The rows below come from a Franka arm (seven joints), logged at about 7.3 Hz.
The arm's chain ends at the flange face. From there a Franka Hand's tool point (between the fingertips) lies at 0.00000 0.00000 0.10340 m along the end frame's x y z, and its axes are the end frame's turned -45 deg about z.
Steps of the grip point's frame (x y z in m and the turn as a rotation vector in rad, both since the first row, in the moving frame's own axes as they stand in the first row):
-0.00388, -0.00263, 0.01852, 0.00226, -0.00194, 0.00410
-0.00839, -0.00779, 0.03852, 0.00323, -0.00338, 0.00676
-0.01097, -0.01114, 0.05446, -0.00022, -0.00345, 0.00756
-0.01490, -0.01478, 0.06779, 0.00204, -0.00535, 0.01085
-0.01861, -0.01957, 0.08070, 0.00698, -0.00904, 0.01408
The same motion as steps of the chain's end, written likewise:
-0.00430, 0.00091, 0.01852, 0.00023, -0.00297, 0.00410
-0.01096, 0.00041, 0.03852, -0.00011, -0.00467, 0.00676
-0.01540, -0.00039, 0.05446, -0.00260, -0.00228, 0.00756
-0.02045, -0.00015, 0.06779, -0.00234, -0.00523, 0.01085
-0.02583, -0.00082, 0.08071, -0.00146, -0.01133, 0.01408

